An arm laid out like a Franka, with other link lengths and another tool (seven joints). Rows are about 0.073 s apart.
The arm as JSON. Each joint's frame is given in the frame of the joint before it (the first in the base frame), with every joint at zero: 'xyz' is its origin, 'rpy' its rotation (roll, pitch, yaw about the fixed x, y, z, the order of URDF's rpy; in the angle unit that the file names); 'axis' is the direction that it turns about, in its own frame. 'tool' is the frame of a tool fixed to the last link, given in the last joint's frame.
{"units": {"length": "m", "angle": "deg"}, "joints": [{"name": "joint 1", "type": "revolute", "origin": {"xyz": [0.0, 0.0, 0.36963], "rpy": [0.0, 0.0, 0.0]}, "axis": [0.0, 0.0, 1.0]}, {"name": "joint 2", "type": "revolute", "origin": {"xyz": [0.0, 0.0, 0.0], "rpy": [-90.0, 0.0, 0.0]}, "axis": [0.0, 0.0, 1.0]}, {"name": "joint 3", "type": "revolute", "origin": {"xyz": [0.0, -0.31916, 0.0], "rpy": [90.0, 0.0, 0.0]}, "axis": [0.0, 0.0, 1.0]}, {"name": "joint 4", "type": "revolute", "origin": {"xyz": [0.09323, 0.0, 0.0], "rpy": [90.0, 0.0, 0.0]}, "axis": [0.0, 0.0, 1.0]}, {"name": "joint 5", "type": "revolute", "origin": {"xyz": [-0.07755, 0.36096, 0.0], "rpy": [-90.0, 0.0, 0.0]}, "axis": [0.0, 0.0, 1.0]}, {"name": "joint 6", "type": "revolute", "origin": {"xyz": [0.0, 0.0, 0.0], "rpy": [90.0, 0.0, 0.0]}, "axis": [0.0, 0.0, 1.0]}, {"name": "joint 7", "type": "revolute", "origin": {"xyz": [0.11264, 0.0, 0.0], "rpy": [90.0, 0.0, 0.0]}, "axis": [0.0, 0.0, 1.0]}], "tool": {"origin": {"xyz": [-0.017, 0.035, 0.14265], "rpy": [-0.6, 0.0, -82.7]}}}
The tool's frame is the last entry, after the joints.
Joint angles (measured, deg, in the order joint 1, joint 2, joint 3, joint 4, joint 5, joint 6, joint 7), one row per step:
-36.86 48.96 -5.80 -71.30 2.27 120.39 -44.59
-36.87 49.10 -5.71 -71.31 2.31 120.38 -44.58
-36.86 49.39 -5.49 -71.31 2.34 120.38 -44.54
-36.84 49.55 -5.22 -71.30 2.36 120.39 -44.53
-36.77 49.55 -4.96 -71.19 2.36 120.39 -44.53
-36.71 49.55 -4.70 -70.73 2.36 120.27 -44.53
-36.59 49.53 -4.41 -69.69 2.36 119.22 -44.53
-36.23 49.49 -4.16 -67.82 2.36 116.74 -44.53
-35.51 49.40 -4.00 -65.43 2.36 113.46 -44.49
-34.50 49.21 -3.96 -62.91 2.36 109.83 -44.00
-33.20 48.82 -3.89 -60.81 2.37 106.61 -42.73
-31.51 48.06 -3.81 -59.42 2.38 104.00 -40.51
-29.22 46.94 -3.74 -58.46 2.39 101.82 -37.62
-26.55 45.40 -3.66 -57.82 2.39 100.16 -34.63
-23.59 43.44 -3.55 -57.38 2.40 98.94 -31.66
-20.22 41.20 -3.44 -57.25 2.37 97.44 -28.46
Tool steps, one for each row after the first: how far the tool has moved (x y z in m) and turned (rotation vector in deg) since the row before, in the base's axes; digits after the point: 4 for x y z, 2 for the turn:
0.0003 0.0008 -0.0021 0.18 0.06 0.02
0.0012 0.0022 -0.0042 0.33 0.11 0.10
0.0019 0.0025 -0.0024 0.26 -0.02 0.18
0.0029 0.0024 0.0006 0.09 -0.20 0.25
0.0039 0.0016 0.0032 -0.06 -0.38 0.25
0.0050 0.0025 0.0063 0.19 -0.15 0.35
0.0071 0.0051 0.0105 0.55 0.30 0.58
0.0095 0.0085 0.0140 0.65 0.52 0.86
0.0101 0.0115 0.0161 0.63 0.68 0.63
0.0111 0.0157 0.0163 0.48 0.54 0.14
0.0122 0.0209 0.0168 0.26 0.35 -0.44
0.0151 0.0281 0.0190 0.01 0.09 -0.52
0.0164 0.0331 0.0229 -0.29 -0.45 -0.24
0.0164 0.0374 0.0276 -0.49 -1.08 0.08
0.0140 0.0439 0.0279 -0.29 -0.82 0.26

